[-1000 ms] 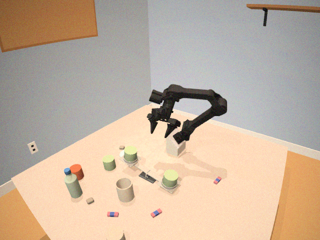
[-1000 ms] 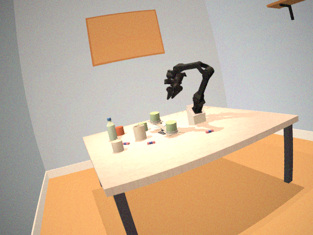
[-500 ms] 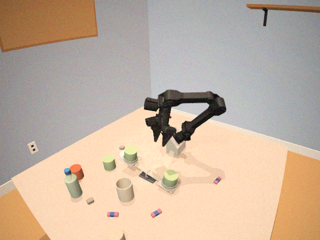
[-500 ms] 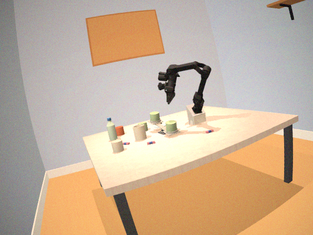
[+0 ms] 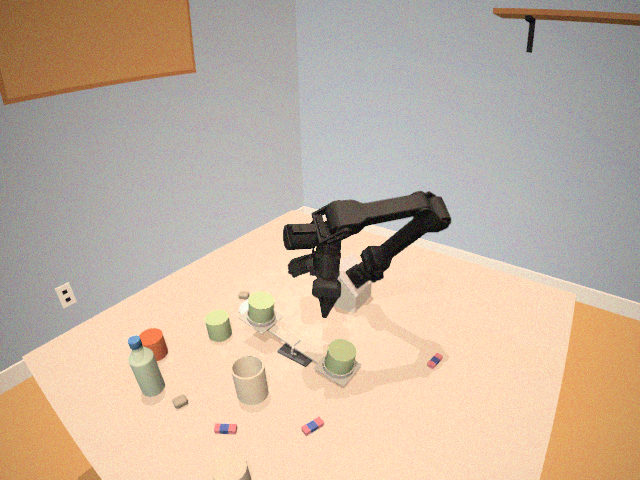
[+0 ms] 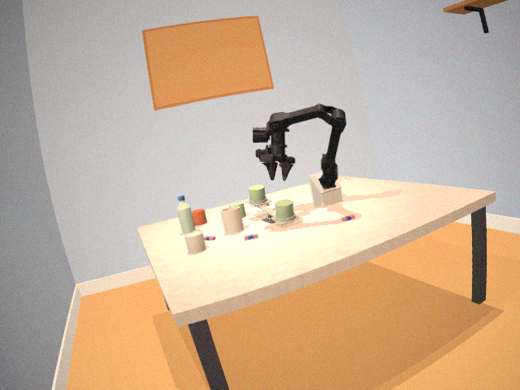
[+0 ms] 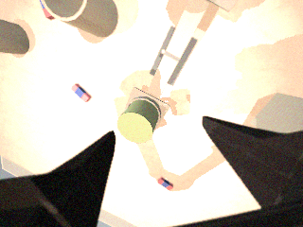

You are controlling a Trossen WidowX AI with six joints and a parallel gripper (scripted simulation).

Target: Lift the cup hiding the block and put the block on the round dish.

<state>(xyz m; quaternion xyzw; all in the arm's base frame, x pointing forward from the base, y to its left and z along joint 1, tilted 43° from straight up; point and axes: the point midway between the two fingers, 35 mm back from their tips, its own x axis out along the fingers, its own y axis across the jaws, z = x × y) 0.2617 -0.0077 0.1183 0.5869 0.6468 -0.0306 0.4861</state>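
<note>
The grey block lies 130 mm below my gripper tip, 60 mm to the left of it and 20 mm ahead of it. The rest, counted from my gripper tip: white round dish: 310 mm to the right, 170 mm below, 40 mm behind; red cylinder: 370 mm to the right, 290 mm ahead, 130 mm below; beige cup: 200 mm ahead, 130 mm below, 70 mm to the right.
</note>
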